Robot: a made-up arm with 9 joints. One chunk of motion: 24 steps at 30 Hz.
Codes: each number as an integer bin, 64 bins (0 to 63) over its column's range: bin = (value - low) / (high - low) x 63, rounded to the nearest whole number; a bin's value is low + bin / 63 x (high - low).
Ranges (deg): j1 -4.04..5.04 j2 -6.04..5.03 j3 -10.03..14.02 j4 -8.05..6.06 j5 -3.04..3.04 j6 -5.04..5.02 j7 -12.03..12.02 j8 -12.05..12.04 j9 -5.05..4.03
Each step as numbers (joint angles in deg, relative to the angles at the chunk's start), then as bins.
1 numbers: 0.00 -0.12 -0.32 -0.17 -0.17 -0.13 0.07 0.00 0.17
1 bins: 28 34 25 35 30 31 32 32 36
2 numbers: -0.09 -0.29 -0.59 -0.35 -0.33 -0.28 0.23 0.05 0.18
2 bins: 27 33 25 34 28 30 32 32 36
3 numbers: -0.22 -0.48 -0.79 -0.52 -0.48 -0.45 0.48 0.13 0.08
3 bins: 27 32 24 34 27 29 33 32 36
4 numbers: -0.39 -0.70 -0.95 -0.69 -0.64 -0.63 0.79 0.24 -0.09
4 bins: 25 30 24 33 25 28 34 32 34
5 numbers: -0.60 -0.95 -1.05 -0.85 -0.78 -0.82 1.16 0.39 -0.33
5 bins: 24 29 24 32 23 26 35 33 33
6 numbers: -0.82 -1.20 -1.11 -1.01 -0.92 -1.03 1.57 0.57 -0.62
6 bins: 22 28 23 31 22 25 36 33 31
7 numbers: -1.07 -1.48 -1.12 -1.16 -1.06 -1.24 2.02 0.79 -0.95
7 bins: 21 26 23 31 21 24 37 34 28
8 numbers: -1.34 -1.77 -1.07 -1.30 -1.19 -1.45 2.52 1.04 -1.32
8 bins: 19 24 23 30 19 22 38 34 26
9 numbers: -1.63 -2.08 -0.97 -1.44 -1.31 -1.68 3.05 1.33 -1.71
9 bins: 17 23 24 30 18 21 40 35 23
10 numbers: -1.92 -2.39 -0.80 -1.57 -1.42 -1.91 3.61 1.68 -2.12
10 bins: 15 21 24 29 17 20 41 36 20
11 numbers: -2.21 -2.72 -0.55 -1.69 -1.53 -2.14 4.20 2.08 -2.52
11 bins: 13 19 25 28 16 18 43 37 18
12 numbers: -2.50 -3.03 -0.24 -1.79 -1.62 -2.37 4.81 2.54 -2.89
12 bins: 11 17 26 28 15 17 44 38 15
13 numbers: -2.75 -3.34 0.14 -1.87 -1.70 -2.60 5.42 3.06 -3.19
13 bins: 9 15 27 28 14 15 46 40 13
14 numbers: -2.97 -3.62 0.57 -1.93 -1.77 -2.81 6.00 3.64 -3.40
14 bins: 7 14 28 27 13 14 47 41 11
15 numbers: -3.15 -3.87 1.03 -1.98 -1.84 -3.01 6.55 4.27 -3.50
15 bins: 6 12 29 27 12 13 49 43 11
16 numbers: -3.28 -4.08 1.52 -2.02 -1.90 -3.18 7.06 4.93 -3.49
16 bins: 5 11 30 27 12 12 50 44 11
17 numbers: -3.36 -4.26 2.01 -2.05 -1.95 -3.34 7.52 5.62 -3.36
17 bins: 5 10 32 27 11 11 51 46 12
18 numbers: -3.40 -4.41 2.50 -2.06 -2.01 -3.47 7.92 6.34 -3.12
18 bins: 4 9 33 27 11 10 52 48 13
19 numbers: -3.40 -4.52 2.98 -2.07 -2.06 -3.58 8.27 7.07 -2.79
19 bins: 4 9 34 27 10 9 53 50 16
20 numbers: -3.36 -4.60 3.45 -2.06 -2.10 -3.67 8.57 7.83 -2.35
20 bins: 5 8 35 27 10 9 54 52 19
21 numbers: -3.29 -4.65 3.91 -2.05 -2.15 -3.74 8.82 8.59 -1.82
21 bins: 5 8 37 27 9 8 55 54 22
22 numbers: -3.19 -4.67 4.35 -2.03 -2.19 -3.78 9.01 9.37 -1.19
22 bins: 6 8 38 27 9 8 55 56 27
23 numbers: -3.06 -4.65 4.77 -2.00 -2.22 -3.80 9.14 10.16 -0.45
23 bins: 7 8 39 27 8 8 55 58 32
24 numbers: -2.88 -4.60 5.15 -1.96 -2.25 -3.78 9.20 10.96 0.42
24 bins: 8 8 40 27 8 8 56 60 38
